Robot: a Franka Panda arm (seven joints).
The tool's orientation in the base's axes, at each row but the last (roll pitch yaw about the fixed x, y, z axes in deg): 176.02 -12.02 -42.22; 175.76 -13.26 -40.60; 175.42 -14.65 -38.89; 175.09 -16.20 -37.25; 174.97 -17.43 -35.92; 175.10 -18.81 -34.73; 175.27 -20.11 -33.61; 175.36 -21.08 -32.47; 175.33 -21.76 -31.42
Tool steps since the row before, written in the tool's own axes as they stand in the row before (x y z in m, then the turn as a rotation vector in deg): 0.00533 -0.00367 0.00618 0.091 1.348 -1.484; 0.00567 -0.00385 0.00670 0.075 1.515 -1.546; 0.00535 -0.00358 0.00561 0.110 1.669 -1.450; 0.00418 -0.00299 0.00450 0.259 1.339 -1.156; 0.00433 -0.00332 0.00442 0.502 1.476 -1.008; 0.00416 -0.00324 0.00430 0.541 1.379 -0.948; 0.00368 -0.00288 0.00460 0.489 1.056 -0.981; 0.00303 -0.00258 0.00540 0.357 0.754 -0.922; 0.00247 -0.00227 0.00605 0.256 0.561 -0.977
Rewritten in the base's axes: 0.00702 -0.00201 -0.00517 -1.011 -0.759 1.558; 0.00758 -0.00209 -0.00548 -1.141 -0.861 1.627; 0.00715 -0.00175 -0.00433 -1.200 -1.021 1.555; 0.00582 -0.00117 -0.00339 -0.831 -0.920 1.288; 0.00620 -0.00088 -0.00318 -0.698 -1.201 1.232; 0.00607 -0.00073 -0.00298 -0.597 -1.159 1.180; 0.00564 -0.00076 -0.00326 -0.460 -0.861 1.168; 0.00523 -0.00080 -0.00413 -0.380 -0.561 1.043; 0.00485 -0.00089 -0.00486 -0.370 -0.336 1.042
